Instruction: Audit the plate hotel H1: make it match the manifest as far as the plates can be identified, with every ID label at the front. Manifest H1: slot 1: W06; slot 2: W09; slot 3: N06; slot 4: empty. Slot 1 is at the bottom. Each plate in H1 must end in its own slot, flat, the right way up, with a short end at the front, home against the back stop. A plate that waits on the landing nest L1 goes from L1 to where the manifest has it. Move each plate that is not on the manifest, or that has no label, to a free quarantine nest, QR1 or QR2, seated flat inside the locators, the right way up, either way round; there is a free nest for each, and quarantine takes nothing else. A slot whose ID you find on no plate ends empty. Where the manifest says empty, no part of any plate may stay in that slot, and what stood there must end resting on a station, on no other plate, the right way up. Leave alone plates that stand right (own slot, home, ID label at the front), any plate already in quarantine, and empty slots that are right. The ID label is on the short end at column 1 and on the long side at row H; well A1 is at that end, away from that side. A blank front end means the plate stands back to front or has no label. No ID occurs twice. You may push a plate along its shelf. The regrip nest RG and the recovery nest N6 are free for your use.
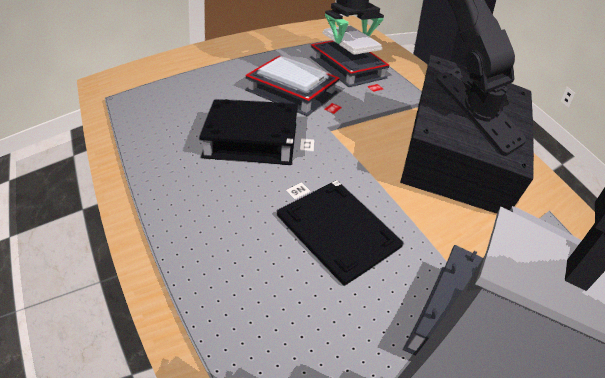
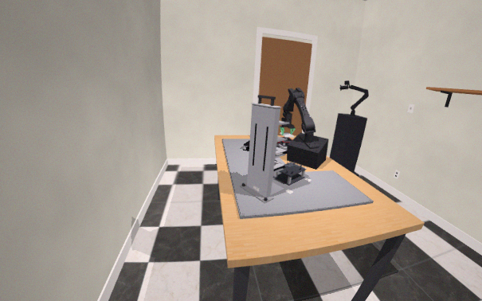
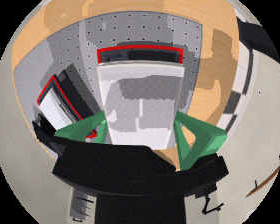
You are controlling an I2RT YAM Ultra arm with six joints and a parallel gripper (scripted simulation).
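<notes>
Now: hand 5 cm above the red-edged quarantine nest. Also, from my hand: tag L1: 24 cm ahead, 23 cm to the left, 9 cm below; black landing nest L1: 33 cm ahead, 17 cm to the left, 4 cm below; N6 tag: 33 cm to the left, 31 cm ahead, 9 cm below.
</notes>
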